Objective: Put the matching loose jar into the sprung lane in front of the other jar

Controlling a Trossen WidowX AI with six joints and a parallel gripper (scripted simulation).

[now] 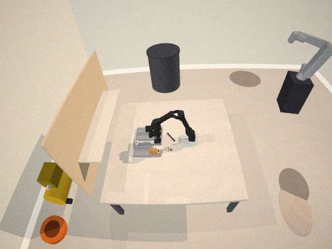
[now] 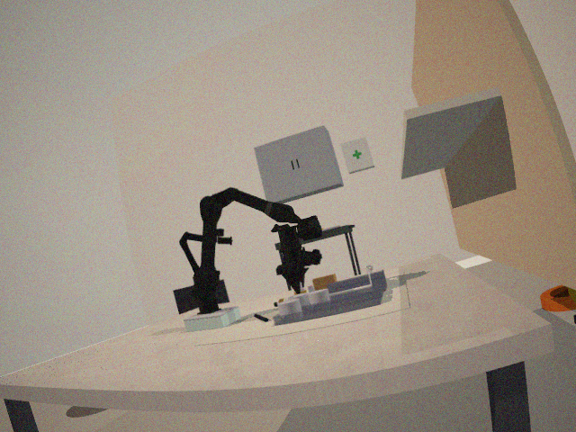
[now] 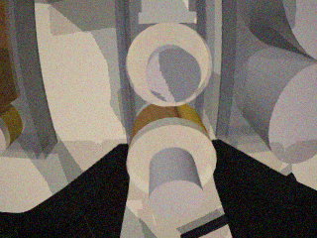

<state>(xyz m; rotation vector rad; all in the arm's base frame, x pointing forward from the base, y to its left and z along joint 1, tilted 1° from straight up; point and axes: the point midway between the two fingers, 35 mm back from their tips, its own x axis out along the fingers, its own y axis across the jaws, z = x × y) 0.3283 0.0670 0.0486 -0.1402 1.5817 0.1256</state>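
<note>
Now: the brown box 3 cm ahead of my gripper tip, 13 cm to the left of it and 1 cm below it. Also, from my gripper tip: pusher plate: 14 cm ahead, 5 cm to the left; small jar: 12 cm behind, 7 cm to the left, 3 cm below; black stick: 10 cm behind, 9 cm to the right, 4 cm below.
</note>
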